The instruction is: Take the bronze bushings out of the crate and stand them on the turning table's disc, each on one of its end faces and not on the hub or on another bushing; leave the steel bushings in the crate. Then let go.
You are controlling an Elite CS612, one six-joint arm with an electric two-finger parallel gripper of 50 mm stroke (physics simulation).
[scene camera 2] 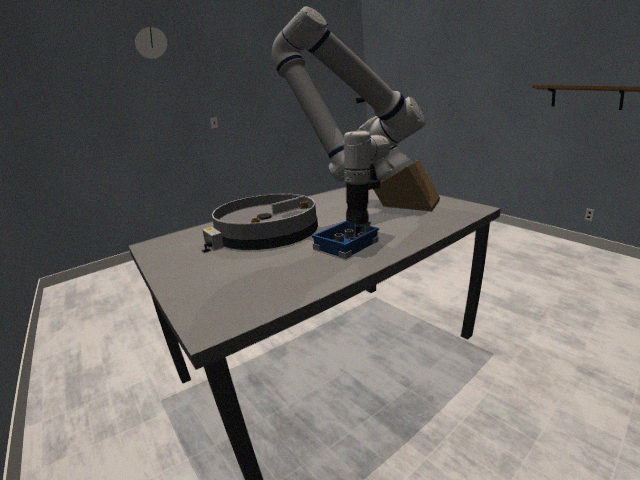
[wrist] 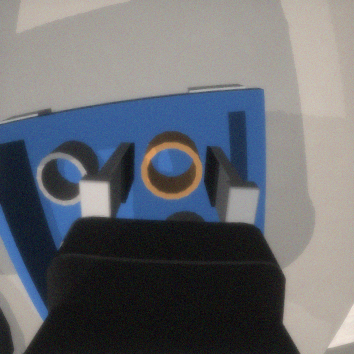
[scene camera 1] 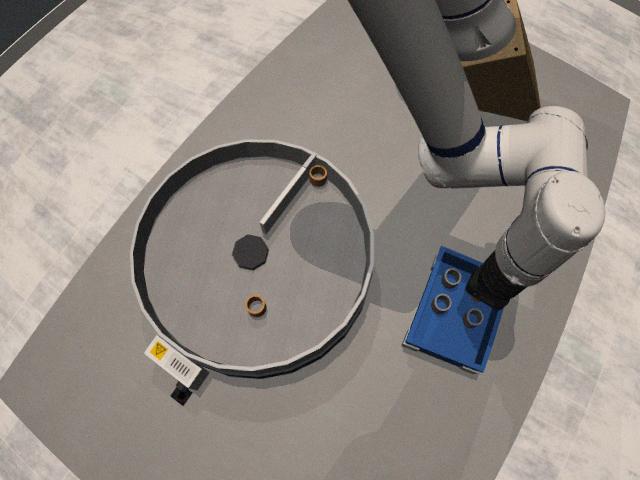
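Observation:
My gripper is open, its fingers down in the blue crate on either side of an upright bronze bushing, with gaps at both sides. In scene camera 1 the gripper hides most of that bushing. Three steel bushings stand in the crate; in the wrist view one steel bushing is beside the left finger, and another is partly hidden. Two bronze bushings stand apart on the disc, off the hub.
A raised wall rings the disc. A pale bar reaches from the wall toward the hub, close beside one bronze bushing. A white box with a warning label sits outside the ring. The crate's side walls are close around my fingers.

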